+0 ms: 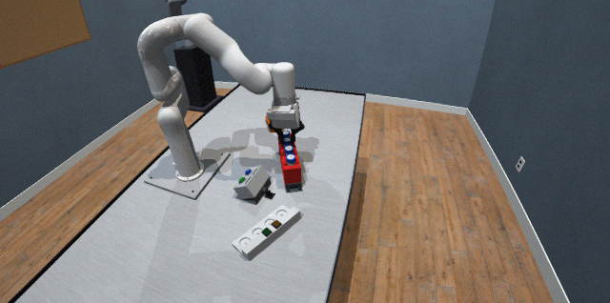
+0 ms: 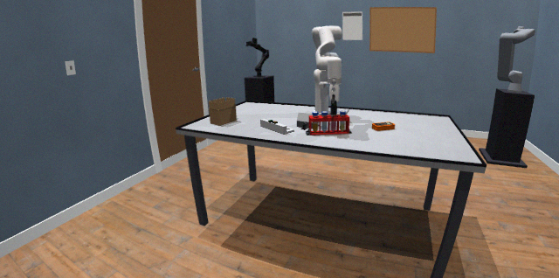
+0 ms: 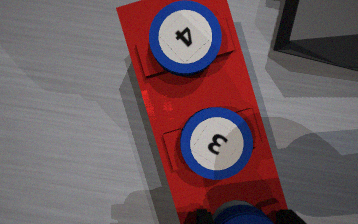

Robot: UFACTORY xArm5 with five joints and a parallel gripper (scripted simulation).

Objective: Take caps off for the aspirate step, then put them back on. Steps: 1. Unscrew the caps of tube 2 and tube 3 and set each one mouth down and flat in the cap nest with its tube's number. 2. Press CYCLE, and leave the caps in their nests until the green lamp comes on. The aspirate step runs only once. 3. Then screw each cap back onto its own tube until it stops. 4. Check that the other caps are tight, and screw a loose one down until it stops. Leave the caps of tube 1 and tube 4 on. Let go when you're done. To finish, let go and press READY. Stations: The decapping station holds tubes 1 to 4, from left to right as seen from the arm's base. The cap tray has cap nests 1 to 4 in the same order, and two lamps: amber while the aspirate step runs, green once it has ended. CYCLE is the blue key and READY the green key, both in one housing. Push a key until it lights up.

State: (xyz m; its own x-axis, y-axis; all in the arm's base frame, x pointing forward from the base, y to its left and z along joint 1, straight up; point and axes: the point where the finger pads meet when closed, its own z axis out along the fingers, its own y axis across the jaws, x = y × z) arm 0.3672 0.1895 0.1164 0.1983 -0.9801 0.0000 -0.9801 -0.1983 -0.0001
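The blue-rimmed cap is 10 mm below my hand. The rest, counted from my hand: grey key housing 80 mm behind, 180 mm to the right, 80 mm below; then blue key 90 mm behind, 160 mm to the right, 60 mm below; then green key 100 mm behind, 200 mm to the right, 60 mm below.
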